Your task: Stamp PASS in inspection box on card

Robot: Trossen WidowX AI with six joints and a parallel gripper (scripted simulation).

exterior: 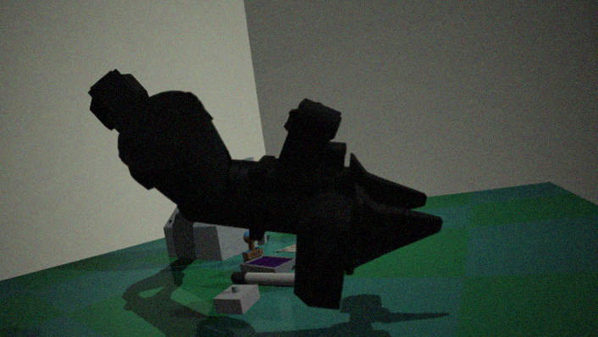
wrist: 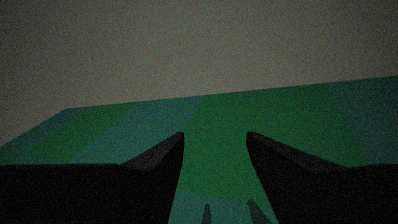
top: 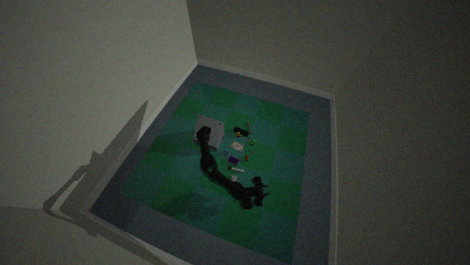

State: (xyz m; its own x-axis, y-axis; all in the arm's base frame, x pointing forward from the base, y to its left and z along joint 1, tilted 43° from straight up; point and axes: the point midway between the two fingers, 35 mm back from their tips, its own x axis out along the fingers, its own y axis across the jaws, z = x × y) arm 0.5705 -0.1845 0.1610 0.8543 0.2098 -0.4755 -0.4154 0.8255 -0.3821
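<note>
Right now the green-knobbed stamp is 350 mm to the left of my gripper tip, 220 mm behind it and 90 mm below it. The rest, counted from my gripper tip: red-knobbed stamp 230 mm behind, 190 mm to the left, 90 mm below; white cylinder 290 mm behind, 100 mm below, 70 mm to the left; grey box 260 mm behind, 90 mm below.
</note>
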